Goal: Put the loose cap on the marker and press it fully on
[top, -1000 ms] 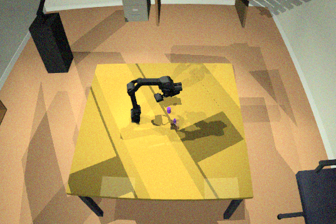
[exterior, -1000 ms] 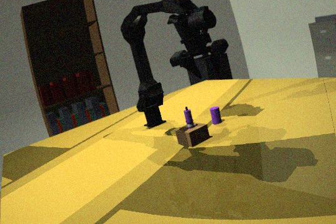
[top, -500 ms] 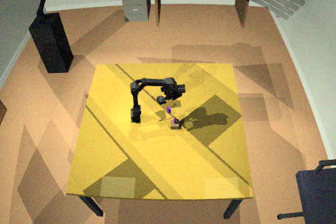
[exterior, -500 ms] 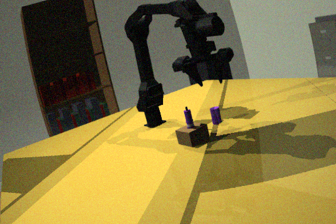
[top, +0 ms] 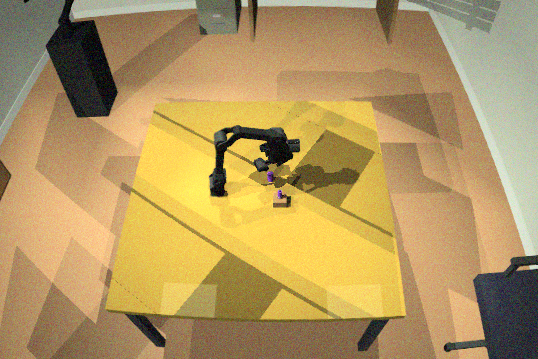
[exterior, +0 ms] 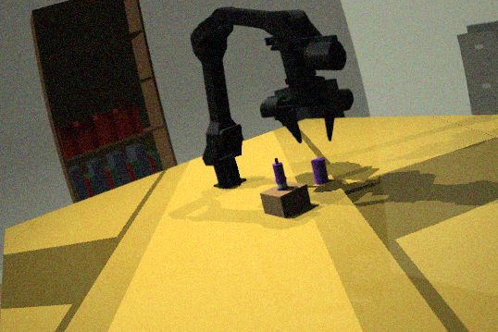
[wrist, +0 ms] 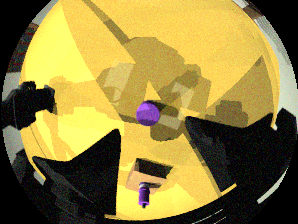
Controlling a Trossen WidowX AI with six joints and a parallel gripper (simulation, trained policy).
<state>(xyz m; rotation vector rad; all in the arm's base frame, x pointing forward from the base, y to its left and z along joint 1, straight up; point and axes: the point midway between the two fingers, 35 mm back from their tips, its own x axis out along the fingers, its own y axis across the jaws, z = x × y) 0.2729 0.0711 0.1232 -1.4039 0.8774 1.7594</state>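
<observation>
Right now the purple cap is 6 cm below my gripper tip and 1 cm behind it. Also, from my gripper tip: holder block 13 cm to the right, 7 cm below, 4 cm ahead.
</observation>
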